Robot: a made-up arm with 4 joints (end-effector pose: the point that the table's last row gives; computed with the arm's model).
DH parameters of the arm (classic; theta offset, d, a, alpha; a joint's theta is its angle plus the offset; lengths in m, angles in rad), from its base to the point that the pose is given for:
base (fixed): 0 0.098 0 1.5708
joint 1: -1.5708 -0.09 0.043 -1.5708
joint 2: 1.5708 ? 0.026 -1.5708
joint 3: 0.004 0 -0.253 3.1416
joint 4: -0.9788 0 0.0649 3.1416
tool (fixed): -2.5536 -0.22 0 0
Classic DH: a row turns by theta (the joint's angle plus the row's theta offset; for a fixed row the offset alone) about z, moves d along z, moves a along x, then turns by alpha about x.
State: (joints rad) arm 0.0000 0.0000 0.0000 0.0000
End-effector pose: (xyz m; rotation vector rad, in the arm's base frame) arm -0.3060 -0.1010 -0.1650 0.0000 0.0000 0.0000
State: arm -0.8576 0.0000 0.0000 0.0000
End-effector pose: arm -0.3991 -0.1010 0.1573 0.0000 0.8576 0.0000
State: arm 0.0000 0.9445 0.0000 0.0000
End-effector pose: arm -0.3060 0.1563 -0.2287 0.9445 0.0000 0.0000
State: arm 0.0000 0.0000 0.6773 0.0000
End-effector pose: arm -0.1583 -0.0863 -0.1650 0.0000 0.0000 0.6773
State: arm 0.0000 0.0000 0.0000 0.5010
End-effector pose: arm -0.2821 -0.0795 -0.1650 0.0000 0.0000 -0.5010
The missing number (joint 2, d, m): -0.253
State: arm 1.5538 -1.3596 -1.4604 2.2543
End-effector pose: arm 0.0200 -0.1382 -0.3809 -1.5190 0.6450 0.9525
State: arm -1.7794 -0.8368 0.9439 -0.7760
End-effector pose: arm -0.0397 -0.1942 0.1832 1.0742 1.9023 1.8587
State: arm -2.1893 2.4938 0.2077 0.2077
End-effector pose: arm 0.1640 0.3706 0.2929 1.2513 0.8145 -2.4262
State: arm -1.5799 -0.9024 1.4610 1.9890
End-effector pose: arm -0.2243 -0.0470 0.1300 -1.0347 1.1998 0.2987
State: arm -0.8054 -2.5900 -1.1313 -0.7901
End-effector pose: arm -0.2449 0.0007 0.5844 -2.3510 -0.1191 0.8688
